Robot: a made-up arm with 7 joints.
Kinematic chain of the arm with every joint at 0, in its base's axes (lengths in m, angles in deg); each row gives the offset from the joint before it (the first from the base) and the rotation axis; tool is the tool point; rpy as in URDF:
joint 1: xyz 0 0 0 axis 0.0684 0.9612 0.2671
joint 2: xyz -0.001 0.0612 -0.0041 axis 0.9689 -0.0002 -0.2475
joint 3: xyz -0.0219 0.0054 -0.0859 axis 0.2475 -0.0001 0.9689
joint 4: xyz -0.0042 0 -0.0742 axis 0.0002 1 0
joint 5: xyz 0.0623 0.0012 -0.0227 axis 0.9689 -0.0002 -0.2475
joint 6: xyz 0.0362 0 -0.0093 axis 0.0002 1 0
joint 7: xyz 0.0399 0 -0.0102 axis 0.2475 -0.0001 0.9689
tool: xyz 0 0 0 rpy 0 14.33 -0.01
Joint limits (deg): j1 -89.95..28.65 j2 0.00..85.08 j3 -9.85..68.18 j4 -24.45..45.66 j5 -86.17..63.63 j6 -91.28..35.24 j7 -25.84..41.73
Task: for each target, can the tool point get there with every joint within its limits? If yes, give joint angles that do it. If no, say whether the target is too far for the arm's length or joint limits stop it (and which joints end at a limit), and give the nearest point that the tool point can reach.
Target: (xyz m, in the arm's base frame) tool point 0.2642 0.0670 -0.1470
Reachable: yes | joints -50.38 11.18 5.17 38.73 -42.59 19.36 20.55
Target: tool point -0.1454 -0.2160 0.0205
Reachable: no: joint limits stop it (at a limit: joint 1, joint 2, joint 3, joint 4, joint 5, joint 6) | nearest point -0.0067 0.0227 -0.1463 | short by 0.323 m
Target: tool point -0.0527 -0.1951 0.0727
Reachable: no: joint limits stop it (at a limit: joint 1, joint 2, joint 3, joint 4) | nearest point 0.1284 -0.0456 0.0713 | short by 0.235 m
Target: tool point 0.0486 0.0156 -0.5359
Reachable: no: too far | nearest point 0.0306 0.0475 -0.2968 | short by 0.242 m
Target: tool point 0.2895 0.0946 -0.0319
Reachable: yes | joints -64.77 17.67 10.86 26.17 44.98 10.11 7.41
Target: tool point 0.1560 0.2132 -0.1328
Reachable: yes | joints -12.45 42.45 17.37 8.64 -57.06 24.35 2.94
